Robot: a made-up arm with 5 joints.
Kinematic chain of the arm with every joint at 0, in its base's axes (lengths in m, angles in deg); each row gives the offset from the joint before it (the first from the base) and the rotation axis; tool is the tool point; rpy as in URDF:
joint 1: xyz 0.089 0 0.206 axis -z
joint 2: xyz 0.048 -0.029 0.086 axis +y
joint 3: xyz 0.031 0 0.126 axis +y
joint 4: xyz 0.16 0 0.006 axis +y
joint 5: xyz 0.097 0.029 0 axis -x
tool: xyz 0 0 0 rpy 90 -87.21 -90
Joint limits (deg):
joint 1: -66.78..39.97
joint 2: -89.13..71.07
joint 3: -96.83..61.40
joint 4: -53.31..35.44
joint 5: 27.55..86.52
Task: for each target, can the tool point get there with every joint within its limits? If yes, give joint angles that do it. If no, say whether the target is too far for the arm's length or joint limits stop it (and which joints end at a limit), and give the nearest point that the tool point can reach.
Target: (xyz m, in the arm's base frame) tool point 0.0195 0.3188 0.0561
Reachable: no: joint limits stop it (at a limit: joint 1, joint 2) | nearest point 0.1930 0.2423 0.0614 | short by 0.190 m
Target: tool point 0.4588 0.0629 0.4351
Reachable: yes | joints -9.65 23.76 -21.30 -27.58 32.73
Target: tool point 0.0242 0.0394 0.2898
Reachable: no: joint limits stop it (at a limit: joint 2, joint 3, joint 4) | nearest point 0.0709 0.0110 0.1612 | short by 0.140 m
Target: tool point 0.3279 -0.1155 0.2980
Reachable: yes | joints 25.80 -17.10 44.90 6.22 74.54
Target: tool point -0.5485 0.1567 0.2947
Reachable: no: too far | nearest point -0.2356 0.0798 0.3115 | short by 0.323 m
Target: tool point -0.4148 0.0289 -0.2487
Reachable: no: too far | nearest point -0.1961 0.0164 0.2189 | short by 0.516 m
